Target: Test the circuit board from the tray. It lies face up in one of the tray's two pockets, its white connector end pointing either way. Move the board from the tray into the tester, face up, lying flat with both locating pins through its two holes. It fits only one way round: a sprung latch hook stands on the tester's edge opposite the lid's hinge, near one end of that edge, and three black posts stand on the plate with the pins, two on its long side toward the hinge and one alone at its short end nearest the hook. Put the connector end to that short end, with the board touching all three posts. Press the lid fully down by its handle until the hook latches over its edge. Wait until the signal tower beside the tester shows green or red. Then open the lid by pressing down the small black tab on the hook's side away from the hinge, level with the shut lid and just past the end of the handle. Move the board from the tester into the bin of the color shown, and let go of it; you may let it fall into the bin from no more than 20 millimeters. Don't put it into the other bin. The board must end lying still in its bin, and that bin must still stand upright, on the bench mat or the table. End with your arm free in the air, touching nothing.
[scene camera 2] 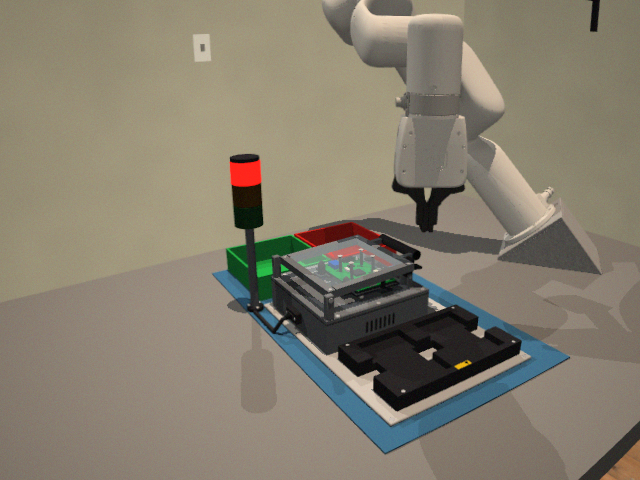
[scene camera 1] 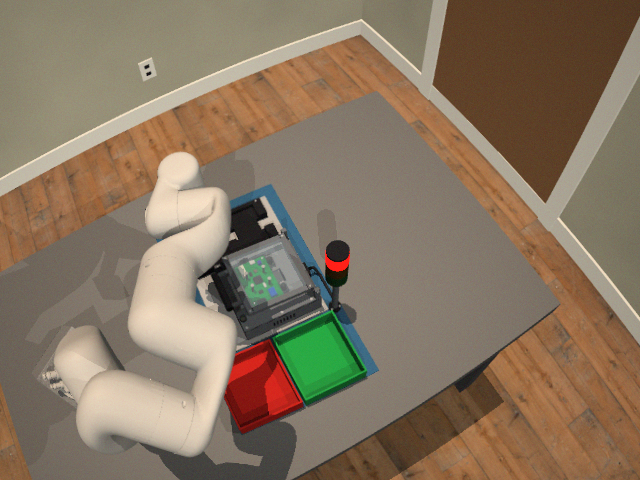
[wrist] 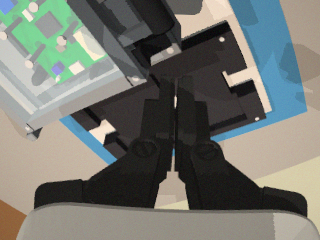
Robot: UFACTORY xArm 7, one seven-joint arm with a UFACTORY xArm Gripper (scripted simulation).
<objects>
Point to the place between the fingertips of the gripper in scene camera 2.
425, 229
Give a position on a red bin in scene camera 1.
258, 387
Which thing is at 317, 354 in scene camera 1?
A green bin.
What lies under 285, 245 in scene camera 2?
A green bin.
</objects>
